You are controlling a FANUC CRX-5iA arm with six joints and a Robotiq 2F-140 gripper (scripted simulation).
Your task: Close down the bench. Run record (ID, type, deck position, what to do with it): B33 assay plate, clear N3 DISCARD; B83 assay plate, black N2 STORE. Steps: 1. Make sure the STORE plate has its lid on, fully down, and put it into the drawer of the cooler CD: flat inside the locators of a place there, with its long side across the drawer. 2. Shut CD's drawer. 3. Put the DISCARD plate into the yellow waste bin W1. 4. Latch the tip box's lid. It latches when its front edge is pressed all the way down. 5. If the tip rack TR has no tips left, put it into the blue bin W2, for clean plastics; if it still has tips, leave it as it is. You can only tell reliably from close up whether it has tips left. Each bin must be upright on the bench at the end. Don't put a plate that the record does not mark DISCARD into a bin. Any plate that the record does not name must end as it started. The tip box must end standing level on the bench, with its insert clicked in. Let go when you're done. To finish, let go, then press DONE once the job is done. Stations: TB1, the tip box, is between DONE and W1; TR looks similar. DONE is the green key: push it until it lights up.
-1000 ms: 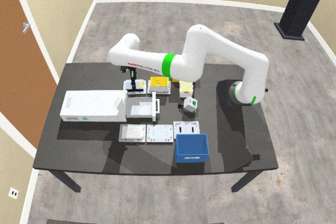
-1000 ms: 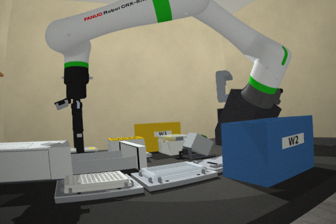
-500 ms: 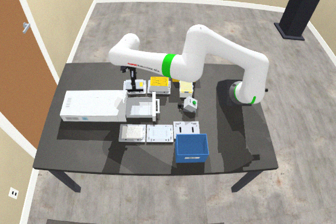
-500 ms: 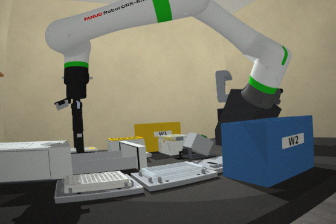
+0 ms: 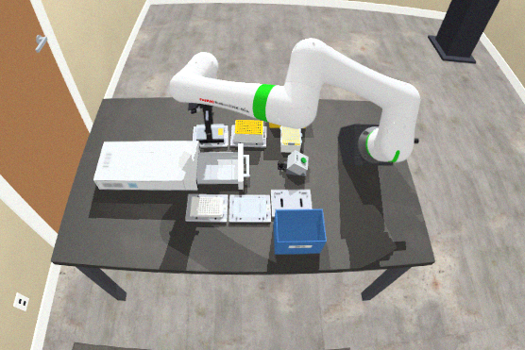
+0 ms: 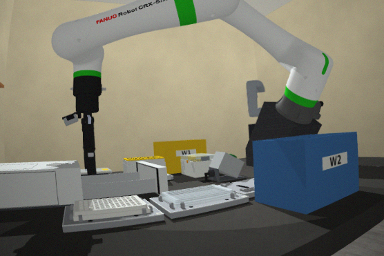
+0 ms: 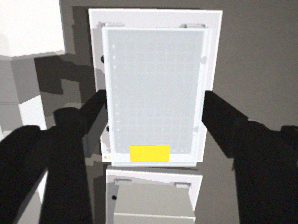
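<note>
Now: hand 4 cm above the black assay plate. The rest, counted from my hand: white deck nest 6 cm below; tip rack TR 19 cm behind, 1 cm below; translucent plate lid 2 cm below.
</note>
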